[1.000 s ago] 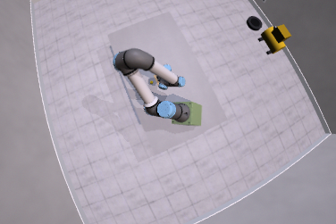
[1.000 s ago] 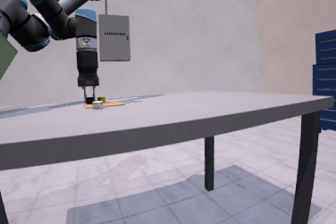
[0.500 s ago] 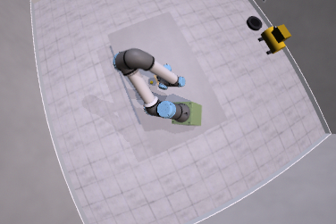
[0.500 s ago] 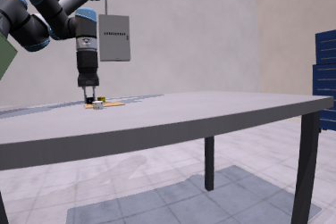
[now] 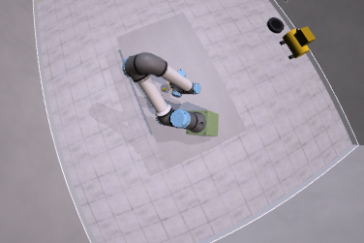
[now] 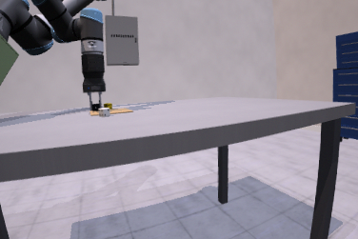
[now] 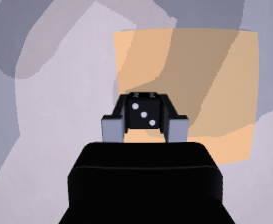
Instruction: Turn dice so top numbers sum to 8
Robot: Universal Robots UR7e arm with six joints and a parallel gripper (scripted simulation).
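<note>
Right now the mat is 50 mm ahead of my hand and 30 mm below it. Also, from my hand: white die 30 mm ahead, 110 mm to the right, 20 mm below; then yellow die 50 mm ahead, 120 mm to the left, 20 mm below.
</note>
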